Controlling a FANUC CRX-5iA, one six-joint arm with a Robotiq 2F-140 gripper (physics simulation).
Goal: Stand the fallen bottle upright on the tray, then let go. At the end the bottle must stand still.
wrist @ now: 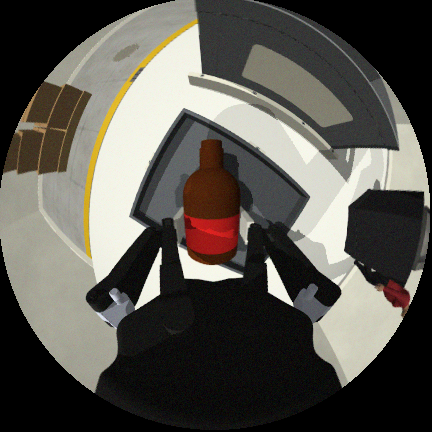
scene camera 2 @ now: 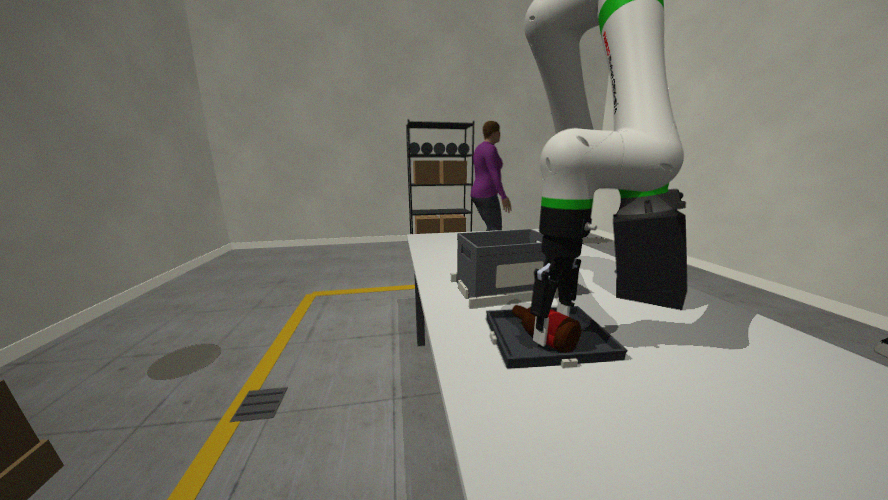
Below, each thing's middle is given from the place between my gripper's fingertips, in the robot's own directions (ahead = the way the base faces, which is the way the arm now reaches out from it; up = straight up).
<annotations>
My gripper is now 2 cm to the left of the brown bottle (scene camera 2: 563,334) and 2 cm below it. From my hand the other things lie so: grey crate (scene camera 2: 489,263) 6 cm behind, 30 cm to the right, 7 cm above; dark tray (scene camera 2: 518,350) 1 cm behind, 2 cm to the right, 1 cm below.
</annotations>
